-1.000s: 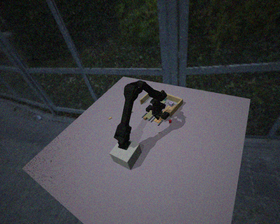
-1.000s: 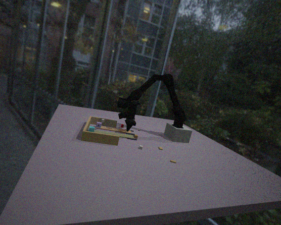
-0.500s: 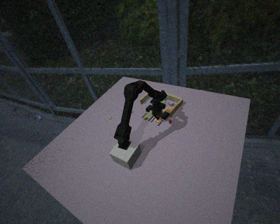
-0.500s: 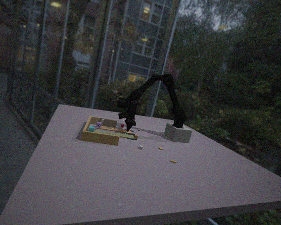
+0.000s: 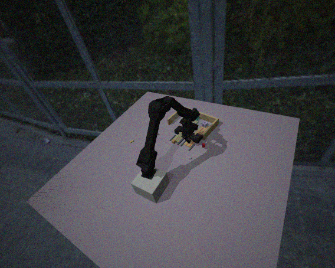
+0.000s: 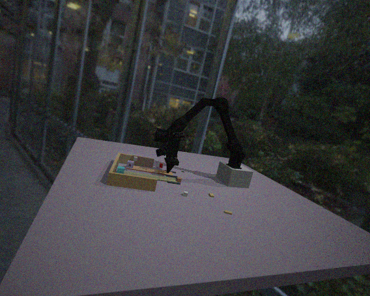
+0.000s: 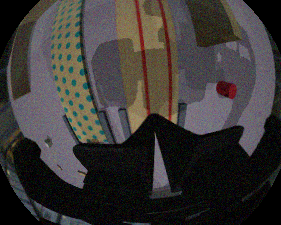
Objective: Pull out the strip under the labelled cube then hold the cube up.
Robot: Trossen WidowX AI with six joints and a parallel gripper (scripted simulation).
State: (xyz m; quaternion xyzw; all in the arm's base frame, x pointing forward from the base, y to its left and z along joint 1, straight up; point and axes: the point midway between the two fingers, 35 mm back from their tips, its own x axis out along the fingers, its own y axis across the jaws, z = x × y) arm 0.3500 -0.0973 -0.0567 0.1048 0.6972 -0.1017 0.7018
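Now: gripper tip 19 cm short of the pale purple labelled cube, 5 cm to the left of it and 2 cm below it. Round my gripper tip: small red cube: 10 cm to the right, 1 cm above.
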